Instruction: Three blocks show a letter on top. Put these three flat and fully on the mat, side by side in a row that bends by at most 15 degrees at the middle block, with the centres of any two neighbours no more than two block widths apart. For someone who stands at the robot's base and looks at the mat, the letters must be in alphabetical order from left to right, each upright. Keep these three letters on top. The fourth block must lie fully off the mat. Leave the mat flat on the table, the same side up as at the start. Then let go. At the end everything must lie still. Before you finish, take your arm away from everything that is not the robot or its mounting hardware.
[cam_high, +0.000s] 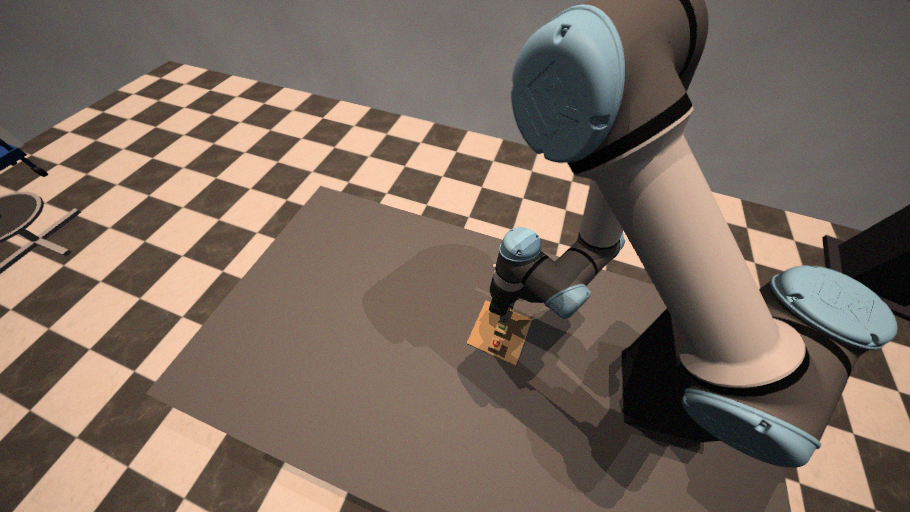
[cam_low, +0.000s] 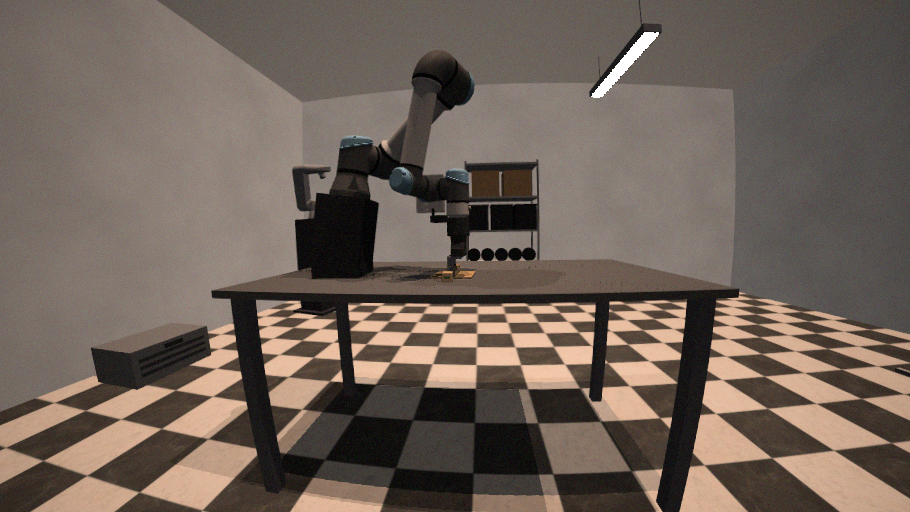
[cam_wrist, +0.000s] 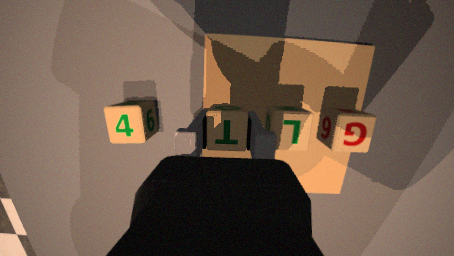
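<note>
The orange mat is 50 mm to the left of my hand, 20 mm below it and 10 mm behind it.
</note>
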